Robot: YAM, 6 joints.
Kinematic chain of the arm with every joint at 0, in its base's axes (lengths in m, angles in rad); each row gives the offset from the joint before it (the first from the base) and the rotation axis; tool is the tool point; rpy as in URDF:
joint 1: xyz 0 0 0.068 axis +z
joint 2: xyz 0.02 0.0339 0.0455 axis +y
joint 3: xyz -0.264 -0.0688 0 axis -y
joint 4: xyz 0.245 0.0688 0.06 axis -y
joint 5: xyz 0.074 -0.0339 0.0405 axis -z
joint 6: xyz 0.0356 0 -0.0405 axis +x
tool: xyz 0 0 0 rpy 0 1.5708 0
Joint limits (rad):
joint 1: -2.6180..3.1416
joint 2: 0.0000..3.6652
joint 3: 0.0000..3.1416
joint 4: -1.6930..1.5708
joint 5: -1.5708..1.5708
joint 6: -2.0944..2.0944
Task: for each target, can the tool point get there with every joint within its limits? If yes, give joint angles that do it. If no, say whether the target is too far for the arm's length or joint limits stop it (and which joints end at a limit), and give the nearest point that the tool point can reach.
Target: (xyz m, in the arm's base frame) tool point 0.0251 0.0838 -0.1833
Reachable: yes | joints 1.4586 3.2650 0.5616 1.1373 0.4528 0.0067
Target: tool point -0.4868 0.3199 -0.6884
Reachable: no: too far | nearest point -0.3427 0.2252 -0.3423 | short by 0.387 m
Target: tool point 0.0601 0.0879 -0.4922
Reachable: no: joint limits stop it (at a limit: joint 2) | nearest point 0.0816 0.1194 -0.3651 | short by 0.133 m
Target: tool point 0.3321 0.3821 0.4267
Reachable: yes | joints 0.8173 2.4989 2.4784 1.3148 -0.5714 1.4855
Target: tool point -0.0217 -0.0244 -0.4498
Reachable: no: joint limits stop it (at a limit: joint 2) | nearest point -0.0576 -0.0647 -0.3420 | short by 0.121 m
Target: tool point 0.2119 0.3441 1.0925
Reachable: no: too far | nearest point 0.1303 0.2117 0.6961 | short by 0.426 m
